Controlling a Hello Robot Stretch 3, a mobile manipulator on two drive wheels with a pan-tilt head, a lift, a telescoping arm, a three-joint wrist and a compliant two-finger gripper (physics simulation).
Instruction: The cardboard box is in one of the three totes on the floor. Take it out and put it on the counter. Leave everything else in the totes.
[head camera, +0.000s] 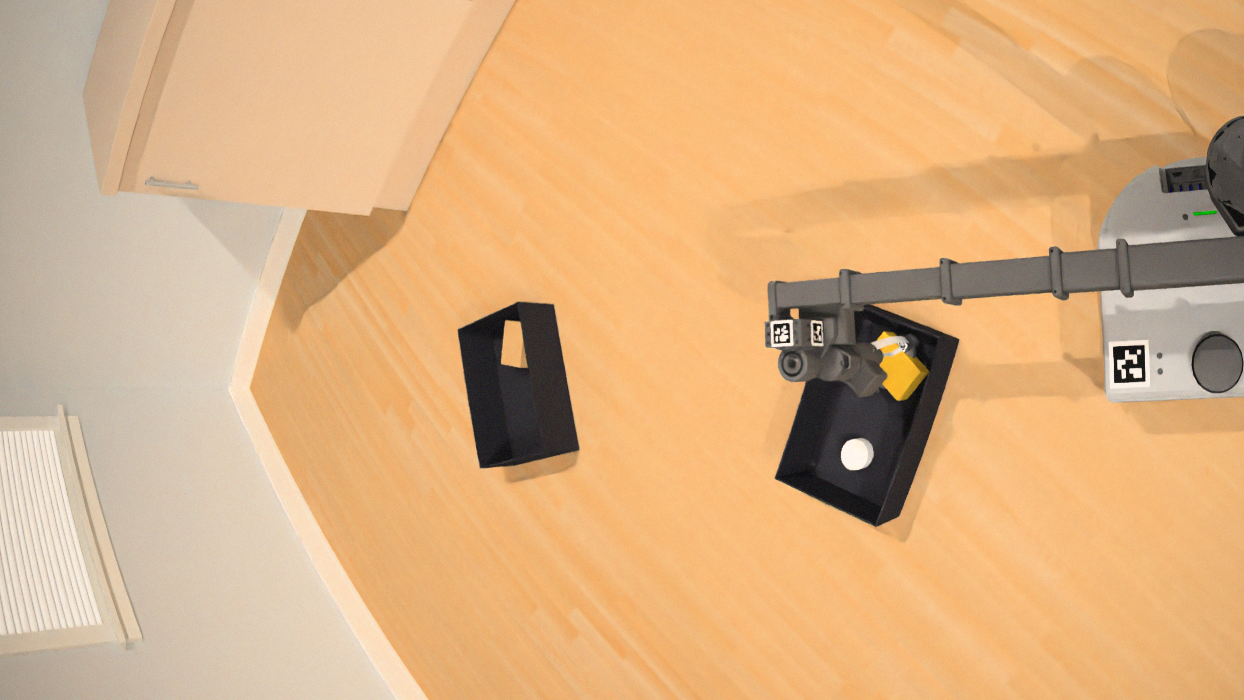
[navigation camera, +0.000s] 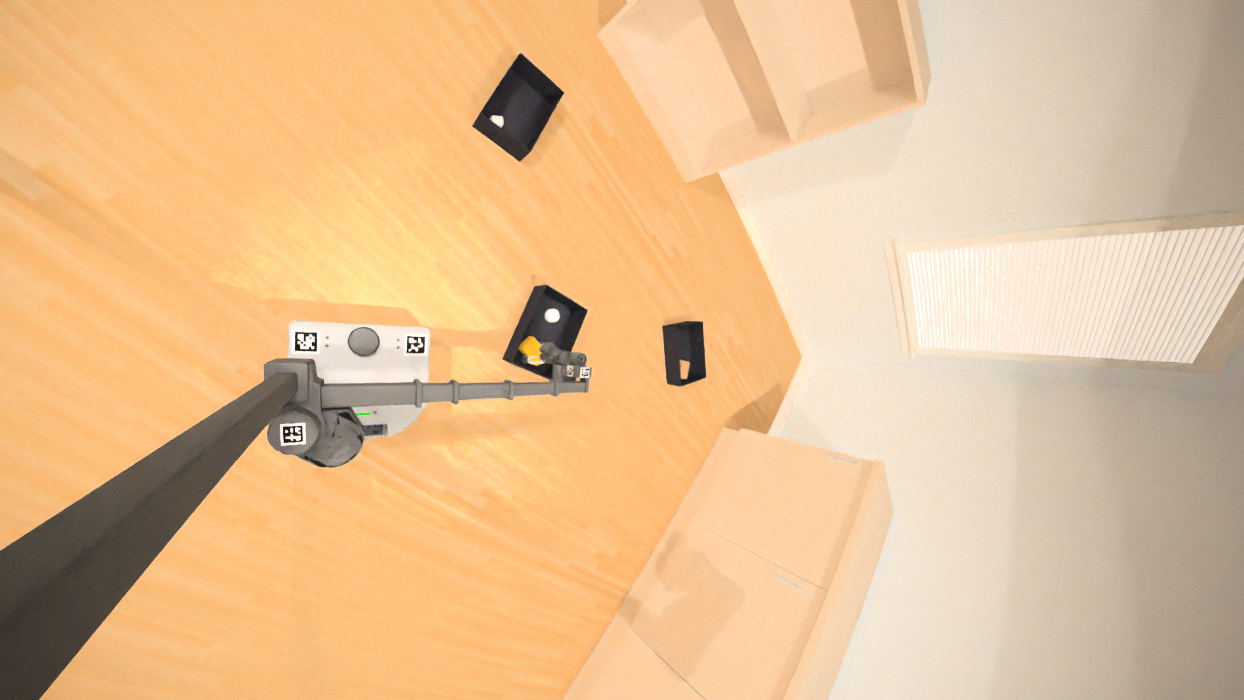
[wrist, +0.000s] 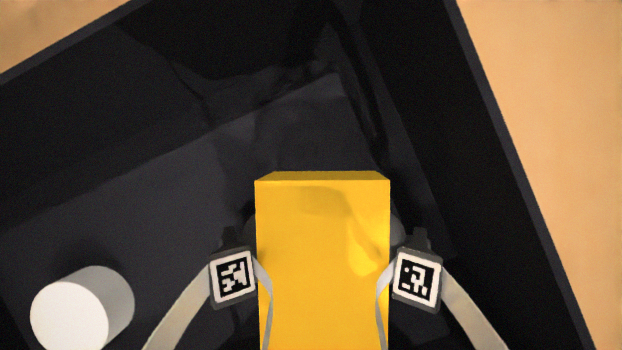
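A yellow box is in the near black tote. My gripper reaches down into this tote. In the wrist view its fingertips press on the box's left and right sides, and it is shut on the yellow box. The arm's wrist hides part of the tote in the head view. A tan, box-like thing is in the far tote. A third tote stands apart at the top of the navigation view.
A white cylinder stands in the near tote, apart from the fingers. A white thing is in the third tote. A cabinet with door handles stands by the wall. An open shelf unit stands beyond the third tote.
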